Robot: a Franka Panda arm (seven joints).
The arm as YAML. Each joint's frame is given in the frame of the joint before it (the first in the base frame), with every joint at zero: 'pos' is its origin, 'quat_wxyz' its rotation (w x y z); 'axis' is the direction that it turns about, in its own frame. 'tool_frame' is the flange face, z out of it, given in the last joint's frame.
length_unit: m
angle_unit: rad
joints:
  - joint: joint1
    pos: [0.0, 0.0, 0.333]
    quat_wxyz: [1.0, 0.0, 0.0, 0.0]
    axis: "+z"
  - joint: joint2
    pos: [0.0, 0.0, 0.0]
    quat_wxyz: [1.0, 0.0, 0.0, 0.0]
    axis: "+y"
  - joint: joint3
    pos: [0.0, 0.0, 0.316]
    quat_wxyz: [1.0, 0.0, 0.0, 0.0]
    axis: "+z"
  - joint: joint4
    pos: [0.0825, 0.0, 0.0]
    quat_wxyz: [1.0, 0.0, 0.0, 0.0]
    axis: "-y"
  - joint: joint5
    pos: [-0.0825, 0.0, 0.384]
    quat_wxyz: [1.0, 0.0, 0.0, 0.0]
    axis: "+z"
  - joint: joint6
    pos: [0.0, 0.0, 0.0]
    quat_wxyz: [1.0, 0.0, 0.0, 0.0]
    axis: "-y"
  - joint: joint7
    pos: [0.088, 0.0, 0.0]
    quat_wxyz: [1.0, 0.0, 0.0, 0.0]
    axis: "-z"
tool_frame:
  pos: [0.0, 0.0, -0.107]
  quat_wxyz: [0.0, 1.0, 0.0, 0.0]
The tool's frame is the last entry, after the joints.
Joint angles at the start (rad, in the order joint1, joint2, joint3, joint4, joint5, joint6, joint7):
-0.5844 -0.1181 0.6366 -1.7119 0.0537 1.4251 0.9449
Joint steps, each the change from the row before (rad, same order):
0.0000 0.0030 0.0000 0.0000 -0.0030 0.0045 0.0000
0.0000 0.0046 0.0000 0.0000 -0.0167 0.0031 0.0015
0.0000 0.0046 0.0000 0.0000 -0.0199 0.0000 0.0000
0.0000 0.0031 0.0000 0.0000 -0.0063 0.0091 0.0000
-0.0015 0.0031 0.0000 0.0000 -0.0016 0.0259 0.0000
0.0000 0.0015 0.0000 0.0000 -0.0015 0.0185 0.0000
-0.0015 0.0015 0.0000 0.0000 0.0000 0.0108 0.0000
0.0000 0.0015 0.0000 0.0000 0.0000 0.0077 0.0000
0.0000 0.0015 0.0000 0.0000 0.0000 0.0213 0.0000
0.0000 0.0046 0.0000 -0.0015 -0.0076 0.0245 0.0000
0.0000 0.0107 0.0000 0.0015 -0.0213 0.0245 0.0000
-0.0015 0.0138 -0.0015 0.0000 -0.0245 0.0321 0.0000
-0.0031 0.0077 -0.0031 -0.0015 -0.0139 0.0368 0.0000
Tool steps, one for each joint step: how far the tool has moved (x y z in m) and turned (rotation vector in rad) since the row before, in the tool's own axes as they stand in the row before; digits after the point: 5 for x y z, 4 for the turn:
0.00143 -0.00061 0.00065 0.0010 0.0022 0.0001
0.00311 0.00023 0.00133 -0.0086 0.0109 0.0032
0.00319 0.00070 0.00162 -0.0130 0.0117 0.0021
0.00202 -0.00083 0.00031 0.0027 0.0075 0.0004
0.00324 -0.00216 -0.00115 0.0192 0.0133 0.0012
0.00169 -0.00171 -0.00108 0.0137 0.0106 -0.0001
0.00172 -0.00071 -0.00035 0.0084 0.0047 0.0013
0.00087 -0.00087 -0.00010 0.0058 0.0031 -0.0002
0.00172 -0.00204 -0.00132 0.0168 0.0110 -0.0002
0.00338 -0.00221 0.00034 0.0128 0.0153 -0.0002
0.00607 -0.00213 0.00144 0.0053 0.0224 -0.0009
0.00869 -0.00200 0.00299 0.0075 0.0252 0.0011
0.00783 -0.00122 0.00099 0.0181 0.0240 0.0046

